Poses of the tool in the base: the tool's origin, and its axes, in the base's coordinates. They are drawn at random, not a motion.
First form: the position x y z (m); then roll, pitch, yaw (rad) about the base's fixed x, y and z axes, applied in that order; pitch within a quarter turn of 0, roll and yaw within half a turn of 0.
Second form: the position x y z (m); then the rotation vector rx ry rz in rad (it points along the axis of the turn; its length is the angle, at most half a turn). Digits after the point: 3 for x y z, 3 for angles.
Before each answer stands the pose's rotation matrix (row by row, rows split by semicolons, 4 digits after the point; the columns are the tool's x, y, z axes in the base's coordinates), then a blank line. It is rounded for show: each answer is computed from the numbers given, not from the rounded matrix.
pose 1, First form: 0.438 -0.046 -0.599 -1.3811 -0.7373 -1.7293
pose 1, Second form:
-0.1168 0.0820 0.9898; -0.7310 -0.6817 -0.0298; 0.6723 -0.7270 0.1396

0.438 -0.046 -0.599 -1.591 0.724 -1.855
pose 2, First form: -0.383 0.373 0.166 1.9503 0.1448 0.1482
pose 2, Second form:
0.9787 0.1873 0.0843; 0.1461 -0.3466 -0.9266; -0.1443 0.9191 -0.3666

-0.383 0.373 0.166 1.932 0.239 -0.043
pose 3, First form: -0.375 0.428 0.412 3.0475 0.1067 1.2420
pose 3, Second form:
0.3211 0.9455 0.0547; 0.9410 -0.3120 -0.1307; -0.1065 0.0934 -0.9899

-0.375 0.428 0.412 2.438 1.753 -0.048
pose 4, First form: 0.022 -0.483 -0.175 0.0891 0.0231 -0.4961
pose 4, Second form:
0.8792 0.4759 -0.0221; -0.4759 0.8750 -0.0892; -0.0231 0.0890 0.9958

0.022 -0.483 -0.175 0.093 0.001 -0.497
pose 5, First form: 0.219 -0.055 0.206 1.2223 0.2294 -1.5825
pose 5, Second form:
-0.0114 0.3390 -0.9407; -0.9737 -0.2177 -0.0666; -0.2274 0.9153 0.3325

0.219 -0.055 0.206 1.118 -0.812 -1.495
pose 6, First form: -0.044 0.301 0.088 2.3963 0.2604 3.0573
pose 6, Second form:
-0.9629 -0.1121 0.2456; 0.0814 0.7470 0.6598; -0.2575 0.6553 -0.7101

-0.044 0.301 0.088 -0.024 2.677 1.030
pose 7, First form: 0.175 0.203 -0.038 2.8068 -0.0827 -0.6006
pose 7, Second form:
0.8222 -0.5562 -0.1213; -0.5632 -0.7639 -0.3152; 0.0826 0.3275 -0.9413

0.175 0.203 -0.038 2.667 -0.846 -0.029
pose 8, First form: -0.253 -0.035 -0.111 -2.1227 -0.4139 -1.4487
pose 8, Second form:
0.1115 -0.4787 0.8709; -0.9087 -0.4038 -0.1056; 0.4022 -0.7796 -0.4800

-0.253 -0.035 -0.111 -1.934 1.345 -1.234
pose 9, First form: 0.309 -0.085 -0.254 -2.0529 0.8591 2.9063
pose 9, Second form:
-0.6351 0.7605 0.1349; 0.1523 0.2945 -0.9435; -0.7573 -0.5787 -0.3028

0.309 -0.085 -0.254 0.811 1.984 -1.353
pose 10, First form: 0.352 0.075 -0.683 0.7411 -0.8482 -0.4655
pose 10, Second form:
0.5910 -0.1214 -0.7975; -0.2969 0.8865 -0.3549; 0.7501 0.4465 0.4879

0.352 0.075 -0.683 0.488 -0.943 -0.107
